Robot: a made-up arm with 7 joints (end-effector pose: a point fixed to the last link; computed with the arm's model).
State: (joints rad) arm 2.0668 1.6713 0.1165 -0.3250 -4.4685 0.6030 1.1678
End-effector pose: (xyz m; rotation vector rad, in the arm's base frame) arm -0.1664 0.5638 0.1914 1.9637 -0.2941 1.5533
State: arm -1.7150 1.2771 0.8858 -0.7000 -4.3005 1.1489 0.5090
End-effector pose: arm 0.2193 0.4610 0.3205 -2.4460 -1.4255 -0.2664
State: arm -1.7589 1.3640 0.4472 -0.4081 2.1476 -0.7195 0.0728
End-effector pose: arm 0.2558 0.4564 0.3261 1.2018 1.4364 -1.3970
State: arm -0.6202 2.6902 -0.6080 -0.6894 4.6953 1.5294 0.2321
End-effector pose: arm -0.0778 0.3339 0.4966 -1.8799 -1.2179 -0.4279
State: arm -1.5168 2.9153 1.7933 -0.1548 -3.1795 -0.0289 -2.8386
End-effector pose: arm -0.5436 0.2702 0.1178 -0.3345 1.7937 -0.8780
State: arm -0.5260 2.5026 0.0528 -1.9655 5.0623 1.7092 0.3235
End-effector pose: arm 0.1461 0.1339 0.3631 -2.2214 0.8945 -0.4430
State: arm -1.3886 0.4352 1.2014 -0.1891 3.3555 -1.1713 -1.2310
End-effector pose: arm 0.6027 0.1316 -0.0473 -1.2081 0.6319 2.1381
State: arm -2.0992 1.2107 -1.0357 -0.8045 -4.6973 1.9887 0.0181
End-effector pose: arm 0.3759 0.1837 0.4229 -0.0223 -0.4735 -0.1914
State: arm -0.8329 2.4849 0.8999 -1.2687 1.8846 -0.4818 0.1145
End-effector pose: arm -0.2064 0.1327 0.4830 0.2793 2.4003 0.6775
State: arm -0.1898 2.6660 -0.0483 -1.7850 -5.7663 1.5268 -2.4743
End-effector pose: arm 0.2344 0.1564 0.3528 1.0064 2.4065 -1.3810
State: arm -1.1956 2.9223 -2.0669 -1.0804 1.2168 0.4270 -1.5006
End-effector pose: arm -0.3386 0.4234 0.1652 0.9558 0.8553 -0.3970
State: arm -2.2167 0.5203 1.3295 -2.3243 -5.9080 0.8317 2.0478
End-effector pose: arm 0.1166 0.1960 0.2404 2.1680 0.5395 0.2825
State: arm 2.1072 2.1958 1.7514 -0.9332 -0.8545 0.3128 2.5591
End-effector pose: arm 0.3238 0.4845 0.0199 0.6988 -1.5157 0.2148
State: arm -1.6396 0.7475 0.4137 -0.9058 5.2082 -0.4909 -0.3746
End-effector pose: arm 0.4551 0.1955 0.3127 2.2688 -2.0534 -0.5884
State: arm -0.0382 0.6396 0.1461 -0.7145 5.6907 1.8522 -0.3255
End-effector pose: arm 0.1962 0.3615 -0.4393 0.8790 1.2630 0.0746
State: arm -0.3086 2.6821 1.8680 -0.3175 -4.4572 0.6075 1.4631
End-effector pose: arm -0.1720 0.2052 0.5573 -2.5329 -1.4517 0.0199
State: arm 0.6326 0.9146 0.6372 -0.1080 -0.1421 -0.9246 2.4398
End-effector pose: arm -0.2750 0.4753 -0.2827 -0.1213 -1.4458 1.9033
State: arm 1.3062 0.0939 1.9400 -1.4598 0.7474 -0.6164 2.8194
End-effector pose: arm -0.4909 0.1434 0.0211 0.6936 2.8522 -0.6513
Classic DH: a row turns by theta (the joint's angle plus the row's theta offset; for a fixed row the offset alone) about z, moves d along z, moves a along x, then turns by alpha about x. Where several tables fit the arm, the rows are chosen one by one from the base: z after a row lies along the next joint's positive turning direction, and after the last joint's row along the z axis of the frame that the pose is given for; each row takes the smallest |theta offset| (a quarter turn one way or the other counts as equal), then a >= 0, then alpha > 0; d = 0 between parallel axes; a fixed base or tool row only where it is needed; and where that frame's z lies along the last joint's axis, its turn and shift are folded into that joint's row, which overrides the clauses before.
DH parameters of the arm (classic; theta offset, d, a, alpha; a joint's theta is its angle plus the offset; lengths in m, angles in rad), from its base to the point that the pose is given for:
base (fixed): 0 0 0 -1.2217
joint 1: 1.5708 0 0 1.5708
joint 2: 1.2217 0 0 -1.5708
joint 3: -1.5708 -0.3745 0.0421 -1.5708
joint 4: 0 0 -0.0291 1.5708
joint 5: 0 -0.2402 0 -1.5708
joint 6: 0 0 0 1.5708
joint 7: 0 0 0 0

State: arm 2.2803 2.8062 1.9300 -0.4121 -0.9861 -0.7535 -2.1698
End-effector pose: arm 0.4320 0.3933 -0.1966 -0.4157 -0.3887 1.6327
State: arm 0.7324 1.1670 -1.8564 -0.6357 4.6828 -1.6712 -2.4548
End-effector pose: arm -0.3768 0.4218 -0.2200 1.3684 2.3436 0.4863
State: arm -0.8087 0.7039 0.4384 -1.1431 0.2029 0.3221 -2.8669
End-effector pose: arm 0.4685 0.3029 -0.0344 2.2290 0.2235 -1.5911
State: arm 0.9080 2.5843 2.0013 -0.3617 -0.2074 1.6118 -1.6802
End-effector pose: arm 0.3269 0.2929 0.4344 1.1911 0.7309 -0.3930
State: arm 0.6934 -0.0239 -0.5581 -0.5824 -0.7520 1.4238 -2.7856
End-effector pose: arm -0.2355 -0.1069 -0.5522 1.3326 -0.7804 1.9797
